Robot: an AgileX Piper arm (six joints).
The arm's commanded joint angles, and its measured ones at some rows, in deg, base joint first. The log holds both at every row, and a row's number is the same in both.
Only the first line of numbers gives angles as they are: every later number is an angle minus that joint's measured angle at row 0.
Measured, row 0: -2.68 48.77 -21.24 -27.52 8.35 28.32
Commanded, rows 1 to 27: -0.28 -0.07 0.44 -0.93 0.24 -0.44; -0.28 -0.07 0.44 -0.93 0.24 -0.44; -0.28 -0.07 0.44 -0.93 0.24 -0.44; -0.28 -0.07 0.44 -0.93 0.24 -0.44; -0.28 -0.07 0.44 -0.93 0.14 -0.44; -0.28 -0.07 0.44 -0.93 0.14 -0.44; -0.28 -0.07 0.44 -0.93 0.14 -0.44; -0.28 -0.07 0.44 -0.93 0.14 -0.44; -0.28 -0.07 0.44 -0.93 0.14 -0.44; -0.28 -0.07 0.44 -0.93 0.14 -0.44; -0.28 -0.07 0.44 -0.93 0.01 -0.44; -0.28 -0.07 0.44 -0.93 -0.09 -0.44; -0.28 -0.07 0.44 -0.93 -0.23 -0.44; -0.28 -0.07 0.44 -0.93 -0.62 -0.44; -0.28 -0.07 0.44 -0.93 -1.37 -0.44; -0.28 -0.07 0.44 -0.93 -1.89 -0.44; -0.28 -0.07 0.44 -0.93 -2.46 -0.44; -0.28 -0.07 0.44 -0.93 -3.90 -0.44; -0.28 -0.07 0.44 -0.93 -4.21 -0.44; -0.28 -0.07 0.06 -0.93 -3.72 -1.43; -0.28 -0.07 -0.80 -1.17 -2.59 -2.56; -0.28 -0.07 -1.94 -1.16 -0.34 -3.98; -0.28 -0.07 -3.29 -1.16 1.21 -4.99; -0.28 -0.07 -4.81 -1.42 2.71 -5.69; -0.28 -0.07 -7.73 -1.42 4.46 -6.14; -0.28 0.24 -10.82 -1.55 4.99 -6.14; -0.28 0.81 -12.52 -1.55 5.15 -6.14
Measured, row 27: 0.00 0.00 -7.05 -0.33 2.93 -5.11
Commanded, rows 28 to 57: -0.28 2.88 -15.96 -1.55 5.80 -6.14; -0.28 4.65 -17.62 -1.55 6.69 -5.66; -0.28 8.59 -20.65 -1.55 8.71 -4.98; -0.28 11.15 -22.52 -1.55 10.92 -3.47; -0.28 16.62 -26.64 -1.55 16.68 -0.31; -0.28 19.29 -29.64 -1.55 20.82 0.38; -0.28 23.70 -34.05 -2.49 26.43 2.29; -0.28 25.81 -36.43 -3.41 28.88 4.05; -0.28 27.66 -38.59 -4.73 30.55 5.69; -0.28 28.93 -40.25 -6.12 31.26 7.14; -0.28 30.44 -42.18 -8.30 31.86 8.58; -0.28 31.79 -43.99 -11.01 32.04 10.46; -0.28 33.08 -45.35 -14.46 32.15 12.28; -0.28 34.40 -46.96 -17.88 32.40 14.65; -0.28 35.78 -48.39 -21.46 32.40 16.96; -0.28 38.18 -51.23 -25.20 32.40 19.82; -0.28 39.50 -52.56 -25.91 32.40 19.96; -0.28 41.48 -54.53 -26.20 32.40 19.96; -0.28 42.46 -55.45 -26.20 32.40 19.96; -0.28 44.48 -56.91 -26.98 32.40 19.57; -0.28 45.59 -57.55 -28.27 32.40 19.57; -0.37 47.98 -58.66 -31.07 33.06 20.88; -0.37 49.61 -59.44 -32.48 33.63 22.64; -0.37 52.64 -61.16 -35.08 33.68 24.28; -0.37 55.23 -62.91 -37.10 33.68 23.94; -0.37 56.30 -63.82 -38.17 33.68 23.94; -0.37 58.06 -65.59 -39.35 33.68 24.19; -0.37 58.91 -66.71 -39.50 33.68 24.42; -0.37 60.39 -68.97 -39.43 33.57 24.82; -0.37 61.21 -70.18 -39.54 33.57 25.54
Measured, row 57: 0.00 58.85 -66.11 -37.12 32.71 23.77
